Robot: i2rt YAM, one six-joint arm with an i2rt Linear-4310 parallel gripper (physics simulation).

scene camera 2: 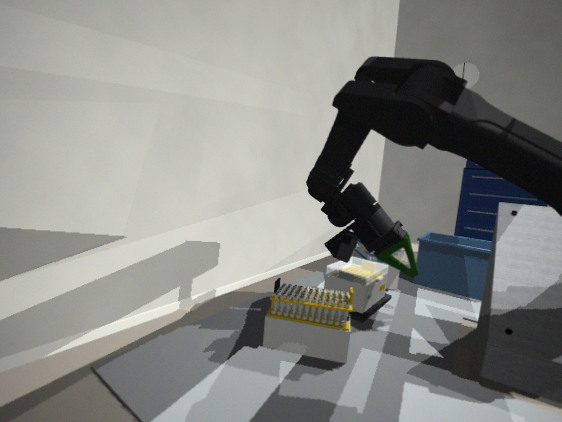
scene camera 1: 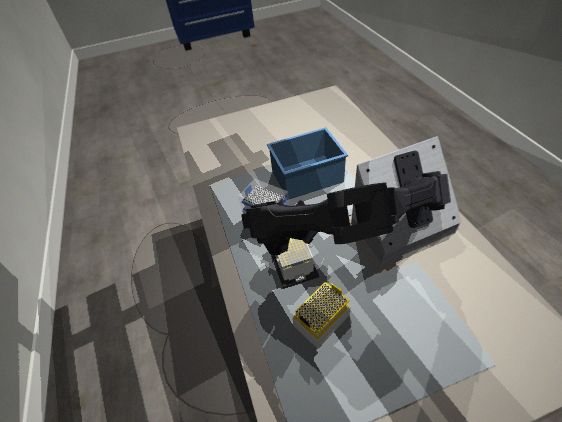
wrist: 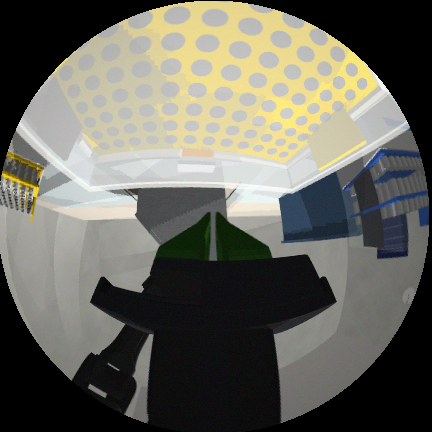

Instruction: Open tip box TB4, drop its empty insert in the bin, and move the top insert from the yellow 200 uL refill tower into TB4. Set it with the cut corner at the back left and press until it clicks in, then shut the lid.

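Note:
The tip box (scene camera 1: 298,273) (scene camera 2: 364,296) is a pale box in a black holder (scene camera 2: 372,313). A clear lid (wrist: 200,184) lies over its yellow perforated insert (scene camera 1: 295,255) (wrist: 187,55); whether the lid is latched cannot be told. The TB4 marking is not readable. My gripper (scene camera 2: 415,274) (wrist: 212,217) has green fingers, is shut and empty, and hangs beside the box on the bin side; the arm hides it in the first scene view. The yellow refill tower (scene camera 1: 321,308) (scene camera 2: 309,303) (wrist: 22,177) holds stacked inserts full of tips on a white base. The blue bin (scene camera 1: 314,182) (scene camera 2: 450,267) (wrist: 310,212) stands behind the box.
A blue refill tower (scene camera 1: 262,195) (wrist: 390,175) stands beyond the box, close to the bin. The metal arm mount (scene camera 1: 375,175) (scene camera 2: 520,270) stands to the right. The arm (scene camera 1: 300,220) (scene camera 2: 400,102) crosses above the table. A blue drawer cabinet (scene camera 1: 215,25) stands at the far wall.

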